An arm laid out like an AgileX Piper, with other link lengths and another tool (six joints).
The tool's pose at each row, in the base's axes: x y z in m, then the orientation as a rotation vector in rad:
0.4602, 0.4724, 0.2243, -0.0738, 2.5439, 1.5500
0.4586, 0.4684, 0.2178, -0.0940, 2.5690, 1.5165
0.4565, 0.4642, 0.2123, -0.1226, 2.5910, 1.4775
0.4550, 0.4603, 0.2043, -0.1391, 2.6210, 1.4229
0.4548, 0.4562, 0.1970, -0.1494, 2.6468, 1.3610
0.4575, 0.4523, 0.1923, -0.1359, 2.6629, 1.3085
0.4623, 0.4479, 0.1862, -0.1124, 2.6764, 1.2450
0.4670, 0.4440, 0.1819, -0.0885, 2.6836, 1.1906
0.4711, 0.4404, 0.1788, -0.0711, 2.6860, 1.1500
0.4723, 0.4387, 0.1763, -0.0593, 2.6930, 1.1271
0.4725, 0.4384, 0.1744, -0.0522, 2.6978, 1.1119
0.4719, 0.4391, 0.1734, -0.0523, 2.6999, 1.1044
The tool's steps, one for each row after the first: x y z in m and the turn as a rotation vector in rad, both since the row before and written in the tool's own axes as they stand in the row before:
0.0025, -0.0074, -0.0008, 0.0265, 0.0128, -0.0105
0.0029, -0.0065, -0.0013, 0.0283, 0.0120, -0.0177
0.0029, -0.0085, 0.0005, 0.0406, 0.0088, -0.0114
0.0015, -0.0082, 0.0005, 0.0442, 0.0019, -0.0110
-0.0017, -0.0065, -0.0002, 0.0373, -0.0098, 0.0015
-0.0035, -0.0082, 0.0007, 0.0443, -0.0179, 0.0042
-0.0038, -0.0064, 0.0004, 0.0374, -0.0192, 0.0047
-0.0035, -0.0052, 0.0000, 0.0274, -0.0161, 0.0025
-0.0007, -0.0031, 0.0007, 0.0170, -0.0046, 0.0048
0.0002, -0.0016, 0.0011, 0.0113, -0.0026, 0.0028
0.0008, -0.0001, 0.0011, 0.0052, -0.0005, -0.0009

